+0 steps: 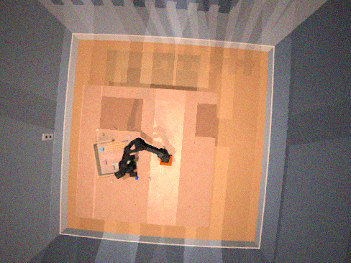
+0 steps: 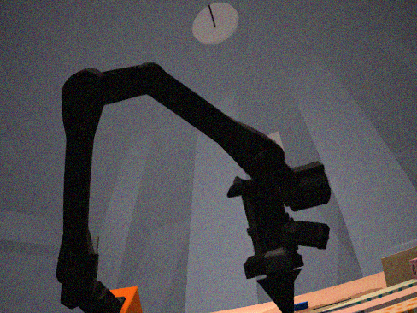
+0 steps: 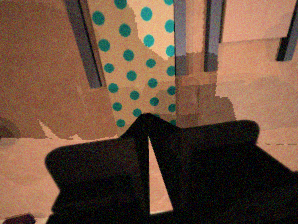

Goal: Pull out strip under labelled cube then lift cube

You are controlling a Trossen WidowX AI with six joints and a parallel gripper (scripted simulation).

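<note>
Right now the small blue disc is 140 mm to the left of my gripper tip and 30 mm behind it.
</note>
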